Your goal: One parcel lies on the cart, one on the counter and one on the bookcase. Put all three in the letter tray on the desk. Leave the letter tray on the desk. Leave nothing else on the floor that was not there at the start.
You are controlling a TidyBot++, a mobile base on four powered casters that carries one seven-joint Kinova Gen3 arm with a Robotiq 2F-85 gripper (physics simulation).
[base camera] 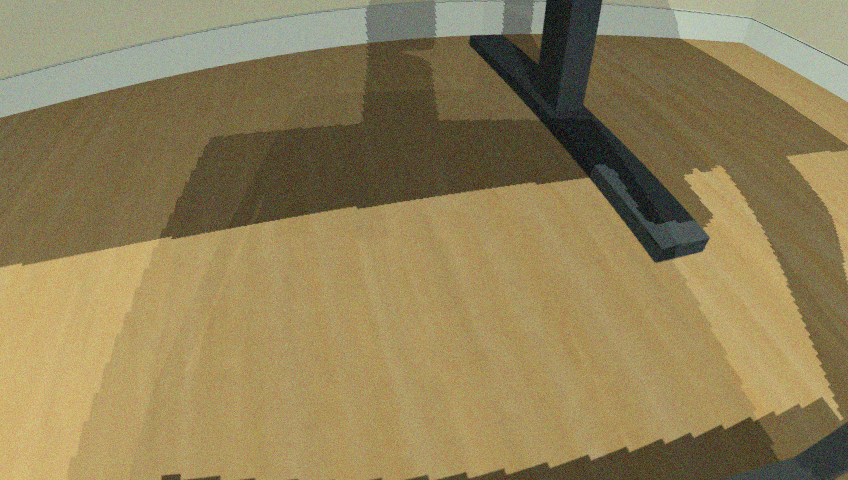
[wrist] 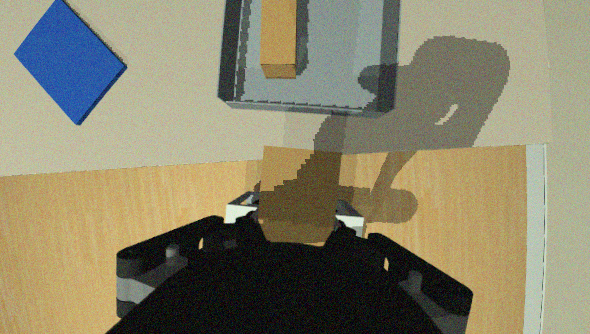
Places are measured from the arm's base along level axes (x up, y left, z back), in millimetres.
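Pixels of known places: gripper, fingertip midpoint: (wrist: 295,220).
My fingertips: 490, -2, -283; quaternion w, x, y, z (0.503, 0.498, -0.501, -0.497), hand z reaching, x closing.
Note:
For each thing: its top centre in the pictures, then the offset to it from my fingertips, as dx, dy, dz. "spot": a spot on its surface instead. Level surfaces: height alone.
- grey letter tray, surface spot: (wrist: 230,55) spot: -135, +128, -211
- pale desk top, its level: dx -166
- flat blue square item, middle of its top: (wrist: 65,59) -158, +465, -206
- wood floor, its level: dx -886
- wall's baseboard, surface spot: (base camera: 285,35) spot: -841, +228, -827
My gripper (wrist: 295,220) is shut on a tan parcel (wrist: 295,200), which sticks out forward from between the fingers, partly in shadow. It hangs over the floor in front of the desk's near edge, a little short of the tray in the wrist view. The grey letter tray (wrist: 230,55) lies on the pale desk top (wrist: 165,120), at the top middle of the wrist view; its far end is cut off. Another tan parcel (wrist: 279,37) lies inside the tray, left of its middle. The third parcel, the cart, the counter and the bookcase do not show.
A flat blue square item (wrist: 71,62) lies on the desk left of the tray. The arm's shadow falls across the desk and tray. A dark desk leg with a long foot (base camera: 645,184) stands on the wood floor (base camera: 386,327) at the right of the base view, near the wall's baseboard (base camera: 285,35).

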